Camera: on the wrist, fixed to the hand. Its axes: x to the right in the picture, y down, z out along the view.
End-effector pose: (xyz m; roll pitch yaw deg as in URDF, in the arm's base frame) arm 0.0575 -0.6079 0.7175 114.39 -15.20 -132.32
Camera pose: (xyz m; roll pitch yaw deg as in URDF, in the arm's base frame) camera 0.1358 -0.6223 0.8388 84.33 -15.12 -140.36
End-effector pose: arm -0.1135 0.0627 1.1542 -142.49 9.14 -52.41
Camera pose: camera -0.2262 -0.0205 1.1919 -174.26 16.71 -50.64
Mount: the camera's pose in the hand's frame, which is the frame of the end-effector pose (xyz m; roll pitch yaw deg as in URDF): -0.0088 0.0887 -0.1145 -32.37 -7.04 3.28
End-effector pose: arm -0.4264 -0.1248 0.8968 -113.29 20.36 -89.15
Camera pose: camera -0.5669 -0.1060 0.8659 -143.19 26.04 -83.39
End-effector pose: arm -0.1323 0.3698 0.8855 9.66 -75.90 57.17
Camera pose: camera -0.1716 0.5057 0.8531 -39.38 -83.09 74.29
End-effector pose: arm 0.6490 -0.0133 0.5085 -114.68 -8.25 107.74
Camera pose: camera 0.7846 0.0259 0.4748 -147.31 -2.32 112.77
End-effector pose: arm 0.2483 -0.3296 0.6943 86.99 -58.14 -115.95
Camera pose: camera 0.3880 -0.3144 0.7304 67.15 -61.03 -130.22
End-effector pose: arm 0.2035 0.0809 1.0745 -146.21 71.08 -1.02
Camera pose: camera 0.2415 -0.0572 1.0977 -172.44 78.69 5.12
